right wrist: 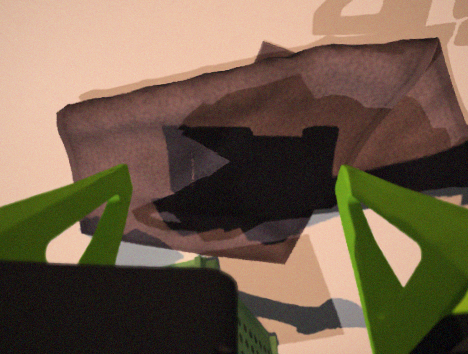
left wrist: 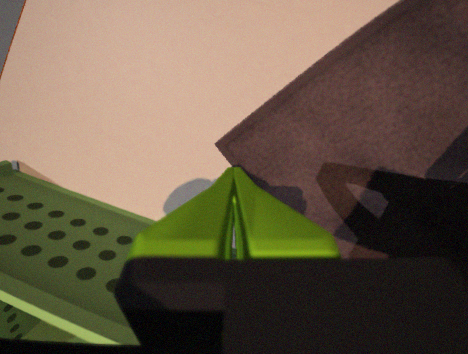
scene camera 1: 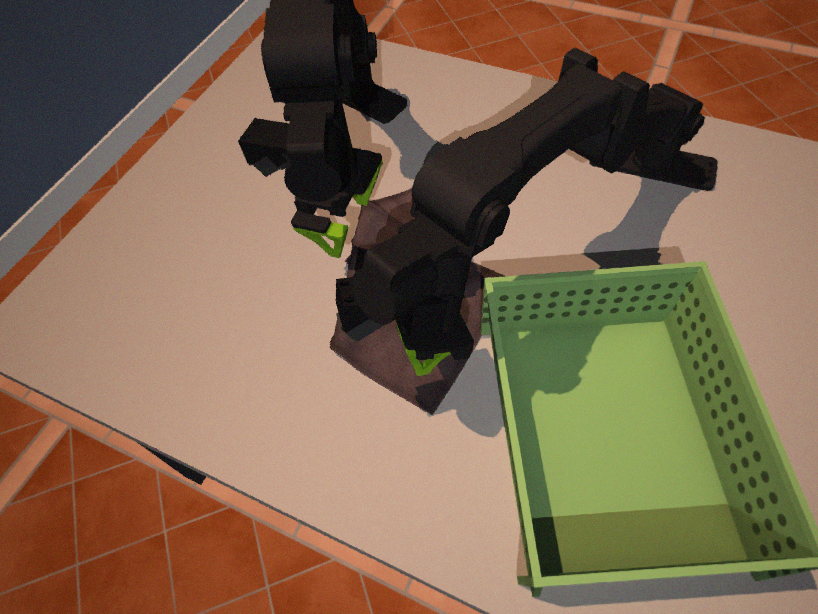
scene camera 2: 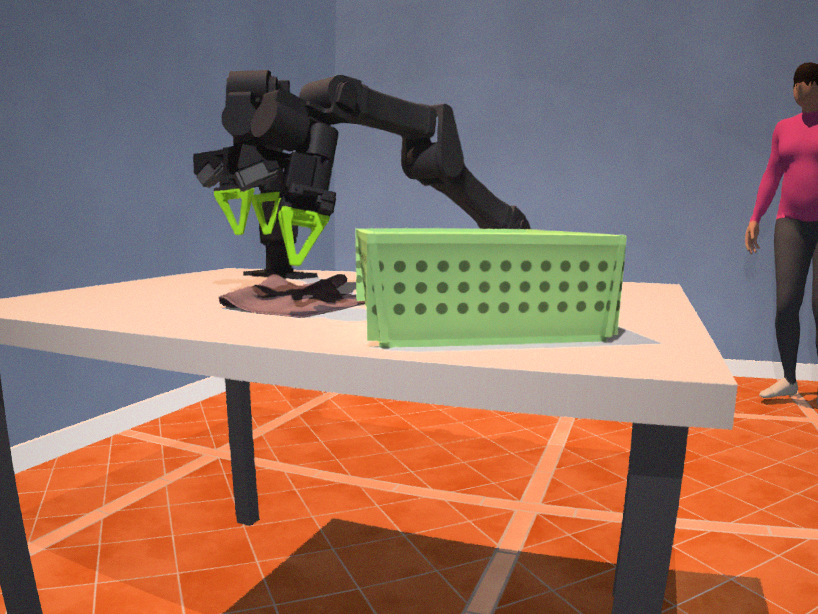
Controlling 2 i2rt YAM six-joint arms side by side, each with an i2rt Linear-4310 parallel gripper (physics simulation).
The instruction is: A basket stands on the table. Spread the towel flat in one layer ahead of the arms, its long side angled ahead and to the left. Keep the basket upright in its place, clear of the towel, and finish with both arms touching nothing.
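The brown towel (scene camera 1: 379, 356) (scene camera 2: 264, 302) (left wrist: 325, 115) (right wrist: 110, 120) lies low on the table, uneven and partly folded, with a small corner poking out past one long edge in the right wrist view. The left arm hides its middle in scene camera 1. My left gripper (scene camera 1: 422, 368) (scene camera 2: 297, 261) (left wrist: 233, 177) is shut and empty, raised above the towel near a corner. My right gripper (scene camera 1: 351, 230) (scene camera 2: 252, 232) (right wrist: 233, 176) is open and empty above the towel's far part. The green basket (scene camera 1: 627, 429) (scene camera 2: 495, 323) (left wrist: 40, 280) stands upright, close to the towel.
The tabletop (scene camera 1: 198, 317) (scene camera 2: 165, 317) extends left of the towel in scene camera 1. The left forearm (scene camera 1: 541, 142) crosses above the towel, close beside the right gripper. A person (scene camera 2: 799, 165) stands beyond the table at the right in scene camera 2.
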